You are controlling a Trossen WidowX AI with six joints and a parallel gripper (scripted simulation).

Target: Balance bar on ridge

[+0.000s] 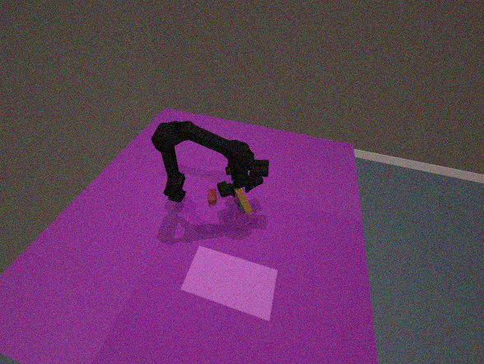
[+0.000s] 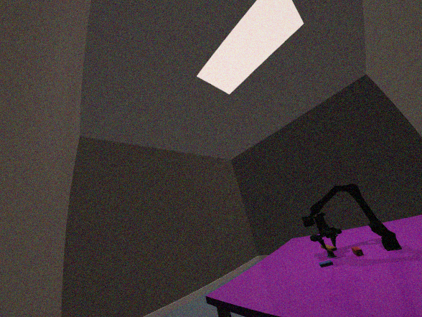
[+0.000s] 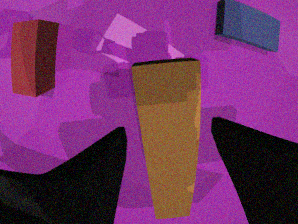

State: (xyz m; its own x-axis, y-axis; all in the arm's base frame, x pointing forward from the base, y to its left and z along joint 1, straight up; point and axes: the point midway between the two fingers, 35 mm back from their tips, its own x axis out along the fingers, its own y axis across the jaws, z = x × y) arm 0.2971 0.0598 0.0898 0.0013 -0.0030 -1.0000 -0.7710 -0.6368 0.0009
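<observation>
Now: gripper tip 20 mm to the left of the bar and 20 mm short of it. From my gripper tip the other things lie so: red-brown block: 130 mm behind, 40 mm below, 20 mm to the right; flat blue block: 110 mm to the left, 50 mm below, 30 mm ahead.
</observation>
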